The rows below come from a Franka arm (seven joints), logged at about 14 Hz.
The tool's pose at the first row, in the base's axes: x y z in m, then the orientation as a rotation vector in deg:
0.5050, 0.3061, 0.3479, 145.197, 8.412, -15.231
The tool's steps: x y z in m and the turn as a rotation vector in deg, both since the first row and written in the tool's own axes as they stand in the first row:
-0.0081, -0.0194, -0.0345, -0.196, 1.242, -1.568
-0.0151, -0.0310, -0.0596, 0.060, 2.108, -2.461
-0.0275, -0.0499, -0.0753, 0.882, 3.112, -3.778
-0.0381, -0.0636, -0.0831, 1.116, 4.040, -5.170
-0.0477, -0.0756, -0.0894, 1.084, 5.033, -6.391
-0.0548, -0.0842, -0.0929, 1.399, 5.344, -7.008
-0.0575, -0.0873, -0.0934, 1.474, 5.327, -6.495
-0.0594, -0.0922, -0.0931, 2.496, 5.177, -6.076
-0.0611, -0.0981, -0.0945, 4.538, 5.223, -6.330
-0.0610, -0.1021, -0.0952, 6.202, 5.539, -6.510
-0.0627, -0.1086, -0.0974, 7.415, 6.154, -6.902
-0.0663, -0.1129, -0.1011, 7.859, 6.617, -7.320
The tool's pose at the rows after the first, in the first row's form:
0.4994, 0.3411, 0.3672, 145.176, 10.907, -14.251
0.4946, 0.3645, 0.3828, 145.537, 12.358, -13.537
0.4820, 0.3884, 0.3881, 146.448, 14.367, -12.882
0.4706, 0.4036, 0.3894, 146.734, 16.495, -12.272
0.4603, 0.4166, 0.3901, 146.749, 18.449, -11.475
0.4526, 0.4253, 0.3899, 147.056, 19.345, -11.355
0.4495, 0.4280, 0.3892, 147.167, 18.676, -11.186
0.4468, 0.4318, 0.3867, 148.198, 18.018, -11.337
0.4444, 0.4374, 0.3851, 150.224, 18.242, -11.624
0.4440, 0.4411, 0.3834, 151.911, 18.501, -11.484
0.4416, 0.4476, 0.3821, 153.166, 19.190, -10.977
0.4380, 0.4531, 0.3836, 153.631, 19.901, -10.585

